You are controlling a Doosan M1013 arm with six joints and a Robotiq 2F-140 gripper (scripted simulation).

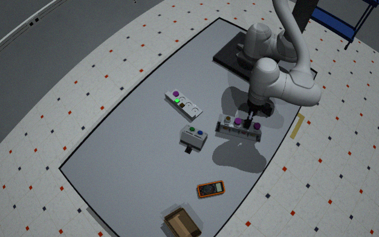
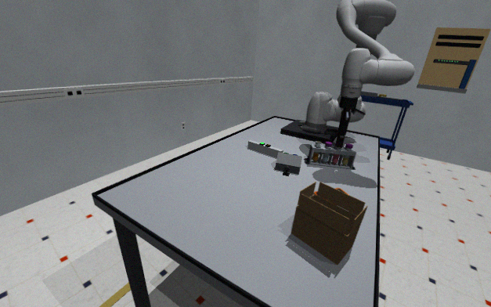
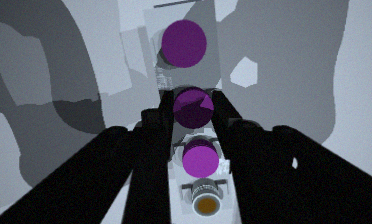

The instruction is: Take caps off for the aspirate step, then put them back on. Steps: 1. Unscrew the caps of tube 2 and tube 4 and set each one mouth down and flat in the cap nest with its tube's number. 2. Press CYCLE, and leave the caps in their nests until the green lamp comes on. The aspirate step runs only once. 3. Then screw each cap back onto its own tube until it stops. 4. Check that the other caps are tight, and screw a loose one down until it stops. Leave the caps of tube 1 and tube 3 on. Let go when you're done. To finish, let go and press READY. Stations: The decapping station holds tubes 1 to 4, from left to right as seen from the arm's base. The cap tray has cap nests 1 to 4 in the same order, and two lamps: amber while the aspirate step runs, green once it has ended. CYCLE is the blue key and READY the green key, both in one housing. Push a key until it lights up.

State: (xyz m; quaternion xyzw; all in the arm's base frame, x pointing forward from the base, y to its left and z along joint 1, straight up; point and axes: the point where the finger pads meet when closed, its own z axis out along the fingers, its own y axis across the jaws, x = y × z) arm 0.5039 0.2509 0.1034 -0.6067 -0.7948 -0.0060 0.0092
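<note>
The purple cap is 2 cm ahead of my hand, 5 cm to the right of it and 3 cm below it. Also, from my hand: green key: 18 cm ahead, 21 cm to the right, 8 cm below; blue key: 17 cm ahead, 17 cm to the right, 8 cm below; key housing: 19 cm ahead, 19 cm to the right, 9 cm below.
</note>
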